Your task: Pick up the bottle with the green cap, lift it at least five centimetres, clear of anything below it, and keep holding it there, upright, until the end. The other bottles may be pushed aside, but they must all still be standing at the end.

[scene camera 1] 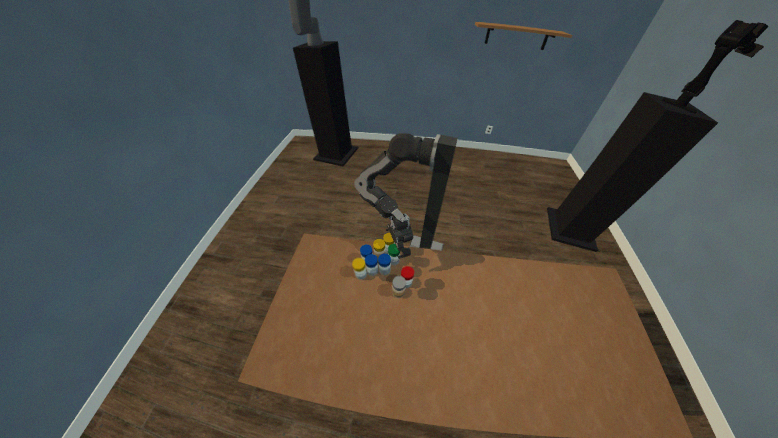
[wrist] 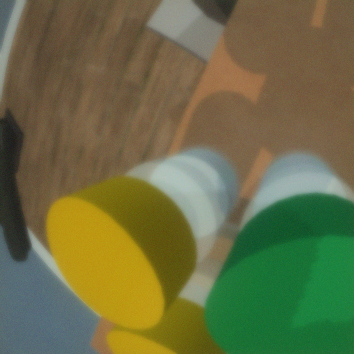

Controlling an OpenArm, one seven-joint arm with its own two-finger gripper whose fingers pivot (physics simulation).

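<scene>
The bottle with the green cap point(scene camera 1: 393, 250) point(wrist: 285, 295) stands upright on the brown mat, at the right side of a cluster of bottles. A yellow-capped bottle point(scene camera 1: 388, 238) point(wrist: 105, 262) stands behind it, and another yellow-capped bottle point(scene camera 1: 378, 245) point(wrist: 142, 343) stands close to its left. My gripper point(scene camera 1: 397, 244) is open, pointing down beside and over the green-capped bottle. One dark finger shows at the left edge of the wrist view; the other finger does not show there. The fingertips are partly hidden among the bottles, so their exact height is unclear.
Blue-capped bottles point(scene camera 1: 366, 250) point(scene camera 1: 371, 261) point(scene camera 1: 384, 260) and a yellow-capped bottle point(scene camera 1: 358, 264) stand left and in front. A red-capped bottle point(scene camera 1: 407, 273) and a grey-capped bottle point(scene camera 1: 399, 282) stand nearer the camera on the mat point(scene camera 1: 489, 337). The arm's post point(scene camera 1: 438, 190) rises behind.
</scene>
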